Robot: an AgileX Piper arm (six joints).
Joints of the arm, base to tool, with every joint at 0 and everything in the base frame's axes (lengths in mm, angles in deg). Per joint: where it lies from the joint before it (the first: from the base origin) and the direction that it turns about. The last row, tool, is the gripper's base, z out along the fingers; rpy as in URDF.
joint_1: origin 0 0 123 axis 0 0 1
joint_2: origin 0 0 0 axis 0 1 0
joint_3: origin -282.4 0 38.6 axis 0 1 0
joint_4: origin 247.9 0 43.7 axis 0.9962 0 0.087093
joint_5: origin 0 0 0 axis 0 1 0
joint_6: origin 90.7 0 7.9 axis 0.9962 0 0.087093
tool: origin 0 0 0 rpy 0 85.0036 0
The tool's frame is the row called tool.
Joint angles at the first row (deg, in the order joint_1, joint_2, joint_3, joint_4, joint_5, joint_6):
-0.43 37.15 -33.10 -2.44 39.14 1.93
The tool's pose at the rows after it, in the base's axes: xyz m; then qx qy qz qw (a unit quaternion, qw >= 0):
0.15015, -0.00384, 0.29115, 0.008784, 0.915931, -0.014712, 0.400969
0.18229, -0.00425, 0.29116, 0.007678, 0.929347, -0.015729, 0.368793
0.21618, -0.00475, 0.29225, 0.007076, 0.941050, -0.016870, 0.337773
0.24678, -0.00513, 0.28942, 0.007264, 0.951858, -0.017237, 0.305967
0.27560, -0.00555, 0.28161, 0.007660, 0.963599, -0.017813, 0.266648
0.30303, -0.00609, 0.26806, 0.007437, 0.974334, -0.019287, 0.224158
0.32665, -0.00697, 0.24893, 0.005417, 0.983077, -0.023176, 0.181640
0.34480, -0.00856, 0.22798, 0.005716, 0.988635, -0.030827, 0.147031
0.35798, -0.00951, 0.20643, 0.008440, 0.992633, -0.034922, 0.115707
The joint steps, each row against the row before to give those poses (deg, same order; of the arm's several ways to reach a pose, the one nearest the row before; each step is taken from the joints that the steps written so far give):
-0.08 8.85 -2.89 -0.13 -1.42 0.00
0.00 8.83 -4.59 -0.14 -0.24 0.00
0.00 8.66 -5.96 -0.12 1.11 0.00
0.00 7.64 -5.60 0.00 1.81 0.00
0.00 7.41 -5.46 0.00 2.75 0.00
0.00 7.35 -5.08 -0.12 2.75 0.00
0.00 6.88 -4.11 -0.46 2.21 0.00
0.00 5.80 -2.88 -1.14 1.13 0.68
0.00 4.95 -1.99 -0.64 0.70 0.73

